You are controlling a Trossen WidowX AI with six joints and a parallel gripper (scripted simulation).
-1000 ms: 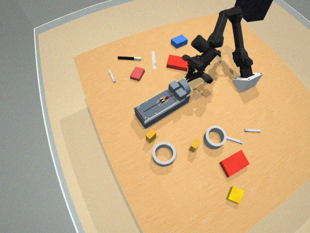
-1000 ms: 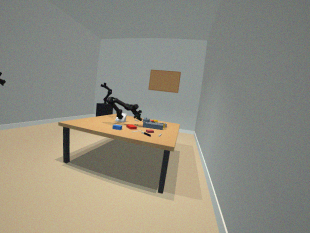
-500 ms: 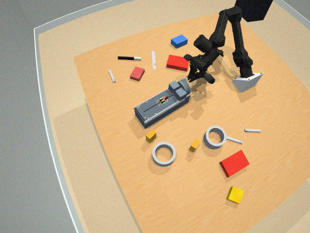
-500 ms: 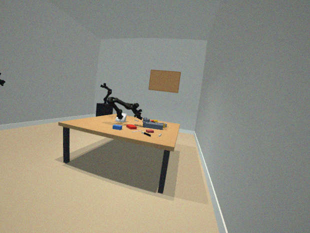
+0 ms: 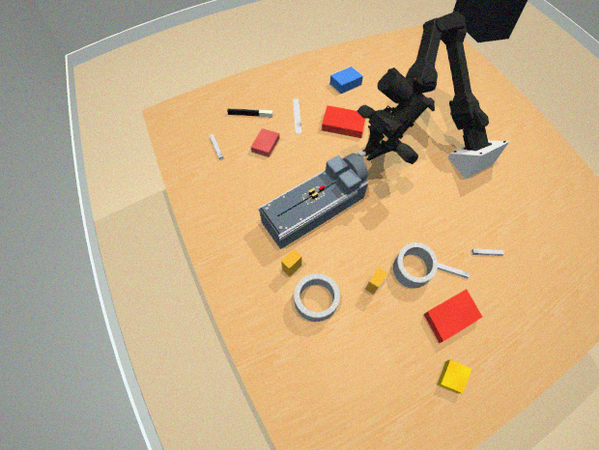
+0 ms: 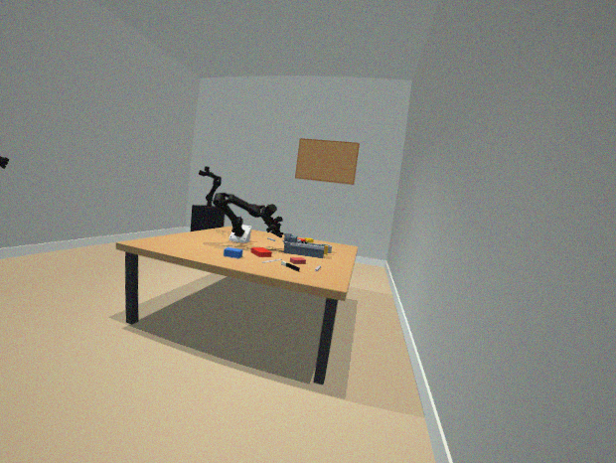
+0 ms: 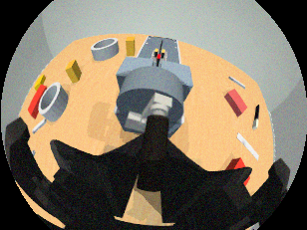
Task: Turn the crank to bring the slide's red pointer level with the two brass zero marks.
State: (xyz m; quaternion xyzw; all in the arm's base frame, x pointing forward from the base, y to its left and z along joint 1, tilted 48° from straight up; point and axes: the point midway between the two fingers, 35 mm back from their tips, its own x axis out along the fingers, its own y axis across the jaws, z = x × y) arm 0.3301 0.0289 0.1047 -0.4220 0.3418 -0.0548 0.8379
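My gripper tip is now 140 mm short of the red pointer, 40 mm to the right of it and 10 mm above it. Also, from my gripper tip: red block (200 mm ahead, 200 mm to the right, 80 mm below); blue block (130 mm behind, 360 mm to the right, 70 mm below); dark crank handle (20 mm behind, 30 mm above).
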